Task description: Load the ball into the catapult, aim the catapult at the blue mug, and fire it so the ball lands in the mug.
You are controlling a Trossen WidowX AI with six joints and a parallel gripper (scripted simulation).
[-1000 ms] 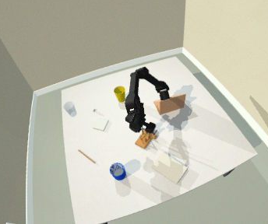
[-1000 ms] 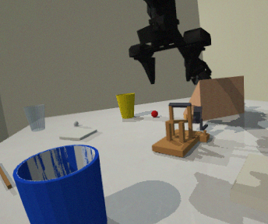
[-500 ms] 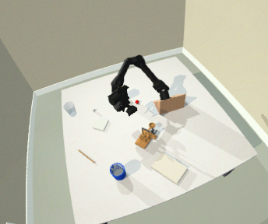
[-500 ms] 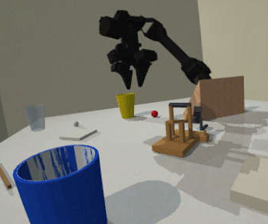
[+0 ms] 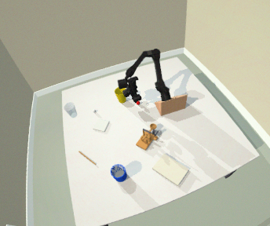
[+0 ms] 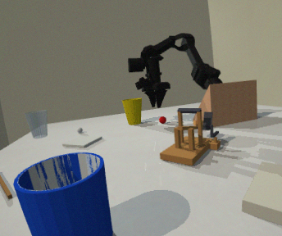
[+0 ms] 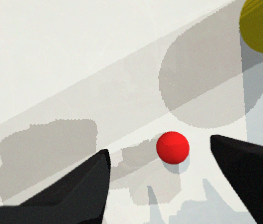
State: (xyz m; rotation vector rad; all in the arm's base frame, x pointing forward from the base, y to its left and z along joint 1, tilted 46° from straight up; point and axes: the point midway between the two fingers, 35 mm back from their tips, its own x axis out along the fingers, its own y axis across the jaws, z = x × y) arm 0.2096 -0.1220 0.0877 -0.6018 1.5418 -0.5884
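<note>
My gripper tip is 3 cm past the red ball, 2 cm to the left of it and 6 cm above it. From my gripper tip the other things lie so: white pad 31 cm ahead, 6 cm to the left, 8 cm below; yellow cup 8 cm ahead, 12 cm to the right, 5 cm below; wooden catapult 32 cm to the left, 3 cm below.
</note>
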